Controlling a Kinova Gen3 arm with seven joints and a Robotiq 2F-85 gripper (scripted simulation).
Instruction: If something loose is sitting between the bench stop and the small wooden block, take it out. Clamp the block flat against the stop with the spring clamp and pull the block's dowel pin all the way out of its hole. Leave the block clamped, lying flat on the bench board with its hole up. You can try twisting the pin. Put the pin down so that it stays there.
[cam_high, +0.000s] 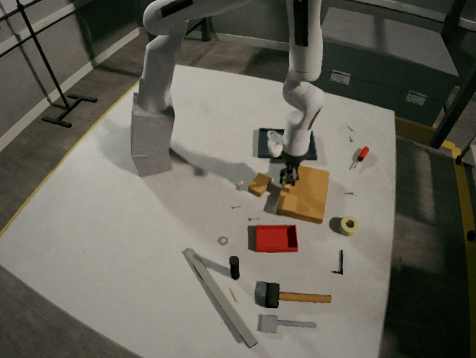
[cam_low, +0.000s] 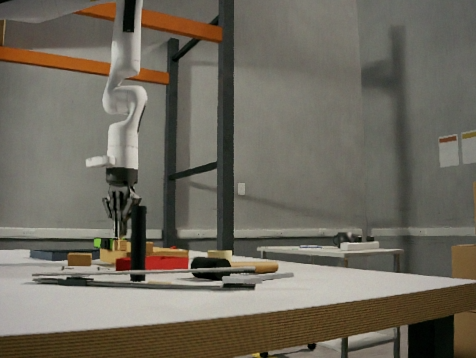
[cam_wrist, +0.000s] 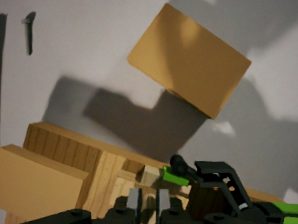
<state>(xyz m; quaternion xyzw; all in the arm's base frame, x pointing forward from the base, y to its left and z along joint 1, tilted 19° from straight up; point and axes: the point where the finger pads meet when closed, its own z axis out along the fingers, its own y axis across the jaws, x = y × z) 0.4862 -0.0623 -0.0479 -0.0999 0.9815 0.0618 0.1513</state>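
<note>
Right now the dowel pin is 2 cm below my hand. Round my hand: pale wooden block (4 cm below); then wooden bench board (6 cm ahead, 6 cm below); then tan wooden block (9 cm behind, 1 cm to the left, 7 cm below).
</note>
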